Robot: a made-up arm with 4 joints. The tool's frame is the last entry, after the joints. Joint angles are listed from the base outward. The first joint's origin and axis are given. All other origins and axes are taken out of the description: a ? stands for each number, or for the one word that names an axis. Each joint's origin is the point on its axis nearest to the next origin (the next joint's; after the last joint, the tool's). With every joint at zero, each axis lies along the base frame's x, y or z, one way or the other. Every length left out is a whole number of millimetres.
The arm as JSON. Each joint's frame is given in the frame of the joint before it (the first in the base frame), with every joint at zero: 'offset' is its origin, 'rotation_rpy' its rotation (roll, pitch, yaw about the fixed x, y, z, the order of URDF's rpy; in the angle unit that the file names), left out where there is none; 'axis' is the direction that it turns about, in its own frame. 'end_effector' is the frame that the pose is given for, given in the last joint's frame.
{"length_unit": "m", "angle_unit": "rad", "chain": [
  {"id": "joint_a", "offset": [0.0, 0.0, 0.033], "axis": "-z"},
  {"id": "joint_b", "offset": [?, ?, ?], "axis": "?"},
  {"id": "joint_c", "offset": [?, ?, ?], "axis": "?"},
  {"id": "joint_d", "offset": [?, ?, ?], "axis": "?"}
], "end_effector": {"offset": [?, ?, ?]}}
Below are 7 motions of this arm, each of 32 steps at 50 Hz.
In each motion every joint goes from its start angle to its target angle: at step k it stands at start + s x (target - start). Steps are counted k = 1, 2, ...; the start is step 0. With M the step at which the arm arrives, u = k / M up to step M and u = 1 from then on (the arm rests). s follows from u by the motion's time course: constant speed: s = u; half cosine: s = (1 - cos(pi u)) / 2; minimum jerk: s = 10 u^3 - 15 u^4 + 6 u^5.
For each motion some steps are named. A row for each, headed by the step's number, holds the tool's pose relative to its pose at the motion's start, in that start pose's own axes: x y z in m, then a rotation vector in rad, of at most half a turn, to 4 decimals.
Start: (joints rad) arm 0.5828 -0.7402 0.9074 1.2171
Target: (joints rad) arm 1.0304 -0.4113 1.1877 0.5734
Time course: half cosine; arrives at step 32
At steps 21, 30, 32:
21: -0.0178 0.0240 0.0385 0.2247 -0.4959 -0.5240
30: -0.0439 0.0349 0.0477 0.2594 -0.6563 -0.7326
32: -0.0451 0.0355 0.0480 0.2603 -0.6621 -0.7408

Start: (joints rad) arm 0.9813 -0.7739 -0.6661 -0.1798
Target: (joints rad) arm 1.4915 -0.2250 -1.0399 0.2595
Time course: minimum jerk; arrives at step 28
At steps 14, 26, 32:
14: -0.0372 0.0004 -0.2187 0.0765 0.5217 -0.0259
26: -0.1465 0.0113 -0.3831 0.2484 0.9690 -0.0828
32: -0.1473 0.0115 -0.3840 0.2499 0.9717 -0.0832

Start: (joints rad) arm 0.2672 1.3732 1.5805 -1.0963
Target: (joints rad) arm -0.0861 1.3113 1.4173 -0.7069
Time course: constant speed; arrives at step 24
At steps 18, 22, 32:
18: -0.0327 0.0141 -0.1457 0.1648 0.0303 0.0776
22: -0.0347 0.0215 -0.1773 0.1963 0.0362 0.1054
32: -0.0349 0.0256 -0.1928 0.2110 0.0390 0.1207

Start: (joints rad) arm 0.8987 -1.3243 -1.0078 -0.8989
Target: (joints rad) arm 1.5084 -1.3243 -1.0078 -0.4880
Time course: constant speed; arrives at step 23
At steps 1, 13, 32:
1: -0.0026 0.0033 -0.0173 -0.0137 0.0396 0.0066
13: -0.0772 0.0161 -0.2087 -0.1872 0.5141 0.0667
32: -0.1883 -0.0088 -0.3271 -0.3461 0.9066 0.0895

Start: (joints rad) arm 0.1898 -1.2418 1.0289 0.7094
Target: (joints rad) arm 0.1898 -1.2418 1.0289 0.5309
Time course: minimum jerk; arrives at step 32
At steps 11, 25, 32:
11: 0.0040 0.0000 0.0121 0.0000 -0.0403 0.0000
25: 0.0134 0.0000 0.0505 0.0000 -0.1654 0.0000
32: 0.0141 0.0000 0.0546 0.0000 -0.1785 0.0000

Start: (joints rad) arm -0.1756 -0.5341 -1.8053 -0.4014
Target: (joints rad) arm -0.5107 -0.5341 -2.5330 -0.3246
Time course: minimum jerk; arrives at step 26
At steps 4, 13, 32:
4: 0.0061 0.0092 -0.0004 0.0102 -0.0025 0.0272
13: 0.0742 0.1851 0.0103 0.1570 -0.0412 0.4841
32: 0.0657 0.3933 0.0505 0.2665 -0.0766 0.9830

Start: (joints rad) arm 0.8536 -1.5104 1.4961 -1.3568
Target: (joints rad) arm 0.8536 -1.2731 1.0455 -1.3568
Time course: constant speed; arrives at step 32
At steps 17, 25, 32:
17: 0.0238 0.0633 -0.0554 0.2073 0.0244 0.1719
25: 0.0297 0.0977 -0.0803 0.3047 0.0462 0.2510
32: 0.0314 0.1296 -0.1011 0.3897 0.0707 0.3186

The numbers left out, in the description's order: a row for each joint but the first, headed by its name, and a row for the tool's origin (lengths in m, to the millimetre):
joint_b: xyz -0.261 0.286 0.0, axis +y
joint_c: xyz 0.101 0.0 0.037, axis -z
joint_d: xyz -0.095 -0.246 0.0, axis +y
tool: xyz 0.298 0.0 -0.106

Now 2 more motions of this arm.
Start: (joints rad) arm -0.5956 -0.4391 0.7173 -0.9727
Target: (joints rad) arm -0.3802 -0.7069 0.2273 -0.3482
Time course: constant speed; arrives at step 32
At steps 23, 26, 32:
23: -0.0203 0.0911 -0.1288 0.1710 0.2414 0.1383
26: -0.0225 0.1056 -0.1427 0.1838 0.2706 0.1671
32: -0.0270 0.1351 -0.1688 0.2008 0.3281 0.2306

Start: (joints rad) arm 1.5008 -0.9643 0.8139 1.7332
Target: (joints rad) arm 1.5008 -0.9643 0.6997 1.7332
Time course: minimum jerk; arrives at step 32
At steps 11, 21, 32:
11: -0.0010 -0.0063 0.0063 -0.0254 0.0000 -0.0042
21: -0.0037 -0.0209 0.0224 -0.0873 0.0000 -0.0143
32: -0.0048 -0.0266 0.0293 -0.1127 0.0000 -0.0185

